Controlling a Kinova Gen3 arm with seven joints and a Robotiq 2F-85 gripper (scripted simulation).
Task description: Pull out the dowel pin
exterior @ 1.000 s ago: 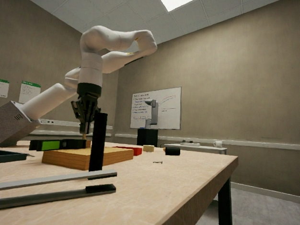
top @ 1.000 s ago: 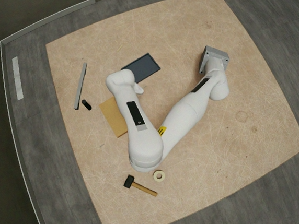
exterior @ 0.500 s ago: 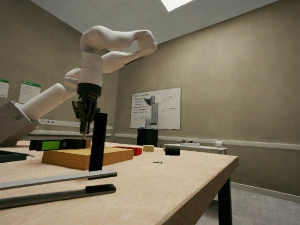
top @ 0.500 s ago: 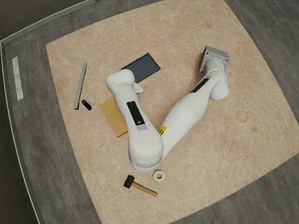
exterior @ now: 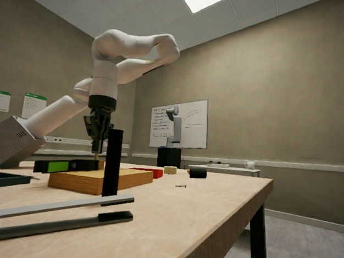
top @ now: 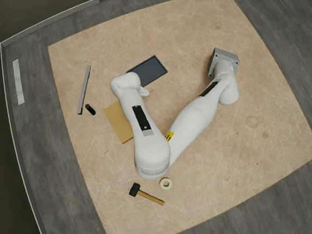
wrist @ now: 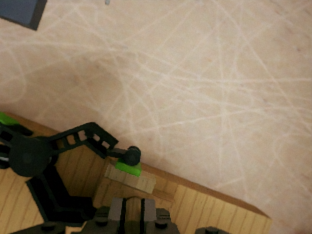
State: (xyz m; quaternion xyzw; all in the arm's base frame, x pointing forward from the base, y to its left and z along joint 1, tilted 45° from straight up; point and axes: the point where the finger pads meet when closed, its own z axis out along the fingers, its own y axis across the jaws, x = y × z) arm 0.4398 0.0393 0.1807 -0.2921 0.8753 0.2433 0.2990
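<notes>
My hand is 20 mm above the dowel pin. Round my hand: wooden bench board: 70 mm below, 50 mm ahead, 20 mm to the left; then small wooden block: 50 mm below; then red block: 190 mm to the left, 90 mm below, 60 mm behind.
</notes>
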